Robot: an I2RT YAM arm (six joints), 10 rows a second.
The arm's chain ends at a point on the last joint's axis. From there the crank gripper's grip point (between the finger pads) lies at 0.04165 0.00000 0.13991 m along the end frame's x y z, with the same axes.
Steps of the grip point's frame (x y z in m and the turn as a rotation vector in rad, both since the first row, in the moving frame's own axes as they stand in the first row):
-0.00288 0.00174 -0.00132 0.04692 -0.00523 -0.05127
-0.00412 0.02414 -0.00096 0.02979 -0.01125 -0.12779
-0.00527 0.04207 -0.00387 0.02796 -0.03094 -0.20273
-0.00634 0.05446 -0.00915 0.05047 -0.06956 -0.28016
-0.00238 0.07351 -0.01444 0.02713 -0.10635 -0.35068
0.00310 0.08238 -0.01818 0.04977 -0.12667 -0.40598
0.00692 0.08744 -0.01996 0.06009 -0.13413 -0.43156
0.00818 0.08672 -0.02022 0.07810 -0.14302 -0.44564
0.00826 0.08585 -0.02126 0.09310 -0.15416 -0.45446
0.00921 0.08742 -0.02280 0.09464 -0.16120 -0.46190
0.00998 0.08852 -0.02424 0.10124 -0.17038 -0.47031
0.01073 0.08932 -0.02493 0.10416 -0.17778 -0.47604
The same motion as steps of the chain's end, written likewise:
-0.00193 0.01042 -0.00133 0.04692 -0.00523 -0.05127
-0.00194 0.03351 -0.00128 0.02979 -0.01125 -0.12779
0.00030 0.05392 -0.00491 0.02796 -0.03094 -0.20273
0.00596 0.07164 -0.01120 0.05047 -0.06956 -0.28016
0.01559 0.08898 -0.01774 0.02713 -0.10635 -0.35068
0.02539 0.10212 -0.02161 0.04977 -0.12667 -0.40598
0.03101 0.10910 -0.02334 0.06009 -0.13413 -0.43156
0.03431 0.11097 -0.02342 0.07810 -0.14302 -0.44564
0.03658 0.11204 -0.02434 0.09310 -0.15416 -0.45446
0.03872 0.11378 -0.02595 0.09464 -0.16120 -0.46190
0.04115 0.11569 -0.02737 0.10124 -0.17038 -0.47031
0.04315 0.11679 -0.02809 0.10416 -0.17778 -0.47604

